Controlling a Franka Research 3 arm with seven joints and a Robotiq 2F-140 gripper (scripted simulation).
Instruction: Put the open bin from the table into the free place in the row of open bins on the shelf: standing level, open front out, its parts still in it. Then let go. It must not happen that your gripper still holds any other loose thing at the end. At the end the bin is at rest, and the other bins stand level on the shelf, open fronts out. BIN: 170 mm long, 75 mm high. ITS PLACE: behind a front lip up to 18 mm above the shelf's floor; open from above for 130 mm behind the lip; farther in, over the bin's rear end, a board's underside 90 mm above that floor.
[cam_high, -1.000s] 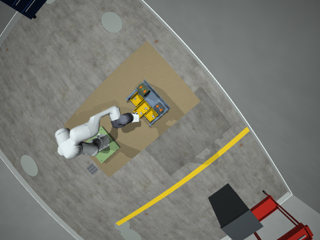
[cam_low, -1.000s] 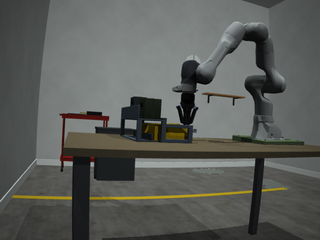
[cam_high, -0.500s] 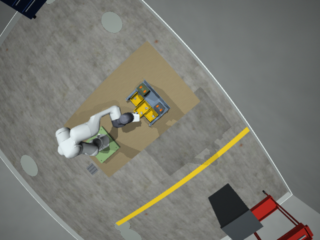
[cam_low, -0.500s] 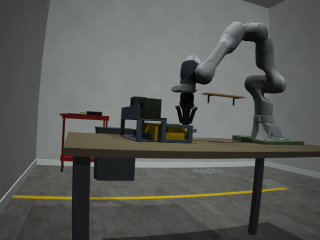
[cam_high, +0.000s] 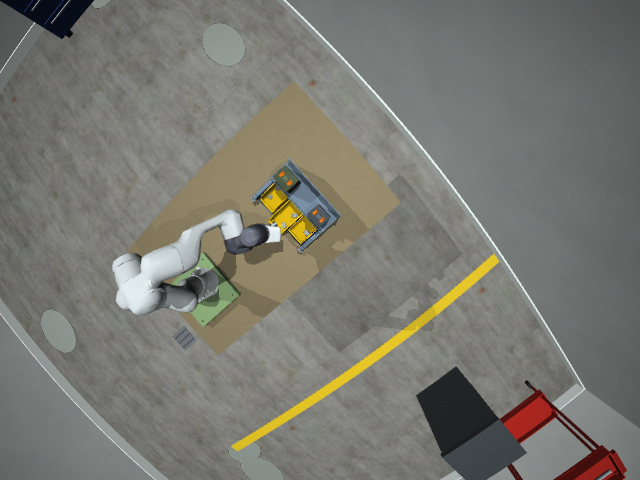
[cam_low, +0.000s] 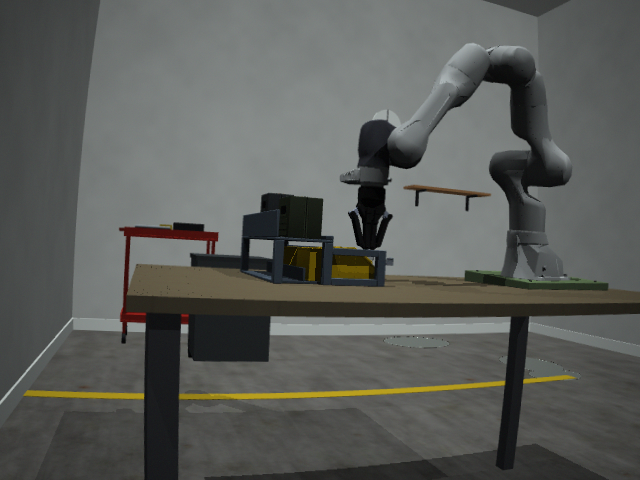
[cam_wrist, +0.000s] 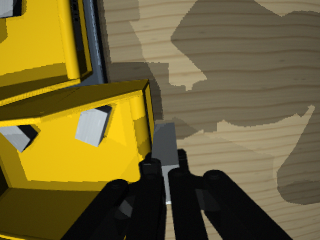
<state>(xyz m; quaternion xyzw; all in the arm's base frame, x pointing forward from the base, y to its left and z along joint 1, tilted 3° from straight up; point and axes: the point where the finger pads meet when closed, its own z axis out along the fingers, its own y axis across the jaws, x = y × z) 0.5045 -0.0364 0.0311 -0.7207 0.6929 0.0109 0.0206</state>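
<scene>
Now: hand 50 mm short of the shelf lip, 50 mm above it and 10 mm to the right of it. The rest, counted from my hand: shelf board (240 mm ahead, 50 mm above, 20 mm to the left).
</scene>
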